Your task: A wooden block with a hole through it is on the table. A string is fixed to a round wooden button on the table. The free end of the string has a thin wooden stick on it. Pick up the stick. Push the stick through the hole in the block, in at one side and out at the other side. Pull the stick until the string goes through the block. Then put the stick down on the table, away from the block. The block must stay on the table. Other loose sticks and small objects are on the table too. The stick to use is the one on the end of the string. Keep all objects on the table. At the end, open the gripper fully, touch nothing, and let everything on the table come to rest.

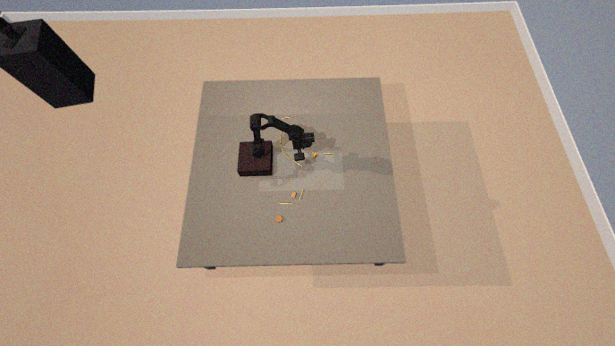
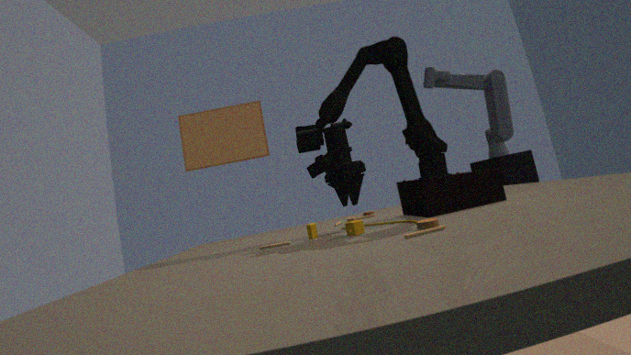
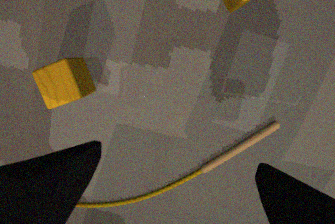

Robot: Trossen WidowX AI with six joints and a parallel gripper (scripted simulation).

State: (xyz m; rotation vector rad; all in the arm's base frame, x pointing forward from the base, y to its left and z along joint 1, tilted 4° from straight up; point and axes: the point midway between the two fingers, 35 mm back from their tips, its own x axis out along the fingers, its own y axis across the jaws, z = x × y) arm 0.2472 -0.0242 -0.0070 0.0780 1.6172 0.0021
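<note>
Now: gripper tip 30 mm past the thin wooden stick, 40 mm to the left of it and 60 mm above it. The rest, counted from my gripper tip: round wooden button: 60 mm behind, 240 mm to the left, 60 mm below.
</note>
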